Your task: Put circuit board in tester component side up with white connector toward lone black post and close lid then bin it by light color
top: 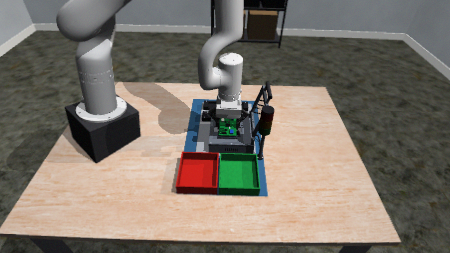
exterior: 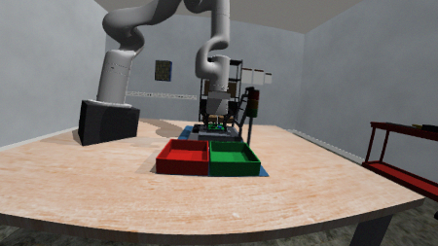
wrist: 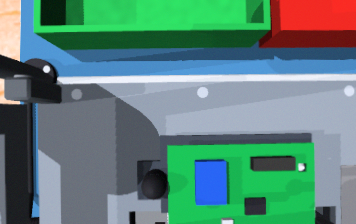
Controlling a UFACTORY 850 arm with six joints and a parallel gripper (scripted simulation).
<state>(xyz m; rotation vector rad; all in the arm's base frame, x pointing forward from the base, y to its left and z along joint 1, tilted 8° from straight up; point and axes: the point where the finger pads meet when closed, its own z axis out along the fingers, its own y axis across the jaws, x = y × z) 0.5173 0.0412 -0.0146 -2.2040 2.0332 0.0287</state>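
My hand is right at the green circuit board. Round my hand: dark nest: 1 cm to the left, 1 cm below; then clear lid: 12 cm ahead, 1 cm to the left, 10 cm above; then green bin: 6 cm ahead, 20 cm to the right, 7 cm below.
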